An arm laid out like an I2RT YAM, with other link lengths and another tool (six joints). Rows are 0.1 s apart.
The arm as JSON. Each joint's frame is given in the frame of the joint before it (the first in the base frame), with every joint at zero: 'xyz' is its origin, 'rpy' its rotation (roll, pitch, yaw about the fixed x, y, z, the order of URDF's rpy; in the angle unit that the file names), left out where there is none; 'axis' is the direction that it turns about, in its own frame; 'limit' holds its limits. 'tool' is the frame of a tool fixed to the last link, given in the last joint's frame.
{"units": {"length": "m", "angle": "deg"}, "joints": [
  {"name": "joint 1", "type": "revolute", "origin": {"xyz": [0.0, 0.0, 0.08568]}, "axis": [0.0, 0.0, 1.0], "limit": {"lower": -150.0, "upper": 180.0}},
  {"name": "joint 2", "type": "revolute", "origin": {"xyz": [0.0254, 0.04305, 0.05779], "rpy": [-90.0, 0.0, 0.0]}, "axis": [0.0, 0.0, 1.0], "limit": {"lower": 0.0, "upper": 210.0}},
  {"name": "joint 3", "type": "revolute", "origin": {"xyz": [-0.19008, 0.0, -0.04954], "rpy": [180.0, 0.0, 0.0]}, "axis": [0.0, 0.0, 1.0], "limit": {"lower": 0.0, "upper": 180.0}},
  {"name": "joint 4", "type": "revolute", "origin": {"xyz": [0.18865, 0.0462, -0.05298]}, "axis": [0.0, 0.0, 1.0], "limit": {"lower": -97.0, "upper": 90.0}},
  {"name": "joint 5", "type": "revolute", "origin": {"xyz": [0.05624, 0.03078, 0.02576], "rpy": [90.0, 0.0, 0.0]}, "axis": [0.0, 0.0, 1.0], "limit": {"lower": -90.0, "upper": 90.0}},
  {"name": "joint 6", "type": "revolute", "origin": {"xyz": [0.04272, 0.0, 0.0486], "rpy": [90.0, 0.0, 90.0]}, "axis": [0.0, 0.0, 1.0], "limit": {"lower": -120.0, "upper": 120.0}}
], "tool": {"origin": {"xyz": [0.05, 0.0, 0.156], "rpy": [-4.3, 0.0, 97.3]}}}
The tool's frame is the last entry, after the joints.
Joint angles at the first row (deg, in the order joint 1, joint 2, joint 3, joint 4, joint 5, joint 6):
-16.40 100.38 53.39 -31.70 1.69 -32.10
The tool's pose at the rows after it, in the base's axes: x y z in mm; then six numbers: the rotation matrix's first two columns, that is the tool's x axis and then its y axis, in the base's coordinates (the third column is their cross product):
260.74, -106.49, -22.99, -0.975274, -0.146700, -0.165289, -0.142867, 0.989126, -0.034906
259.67, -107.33, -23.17, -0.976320, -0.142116, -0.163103, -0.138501, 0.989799, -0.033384
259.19, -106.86, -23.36, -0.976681, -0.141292, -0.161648, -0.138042, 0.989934, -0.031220
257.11, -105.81, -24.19, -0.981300, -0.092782, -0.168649, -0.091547, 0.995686, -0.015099
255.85, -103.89, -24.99, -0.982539, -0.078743, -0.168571, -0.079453, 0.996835, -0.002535
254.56, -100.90, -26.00, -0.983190, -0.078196, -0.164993, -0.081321, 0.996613, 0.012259
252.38, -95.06, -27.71, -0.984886, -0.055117, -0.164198, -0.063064, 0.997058, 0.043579
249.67, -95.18, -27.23, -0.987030, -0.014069, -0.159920, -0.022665, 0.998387, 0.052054
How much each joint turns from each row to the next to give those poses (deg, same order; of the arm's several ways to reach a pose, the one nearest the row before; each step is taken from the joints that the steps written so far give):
-0.20 0.00 0.00 -0.03 0.03 0.00
-0.24 0.00 0.00 -0.15 -0.03 0.02
0.02 0.00 0.00 -0.13 -0.06 0.07
0.00 0.00 -0.01 -0.06 -0.48 2.82
0.00 0.00 0.00 -0.29 -0.53 0.81
0.00 0.00 0.01 -0.50 -0.72 0.02
0.11 -0.03 -0.01 -0.68 -1.44 1.42
0.00 0.00 0.38 -0.70 0.00 2.34

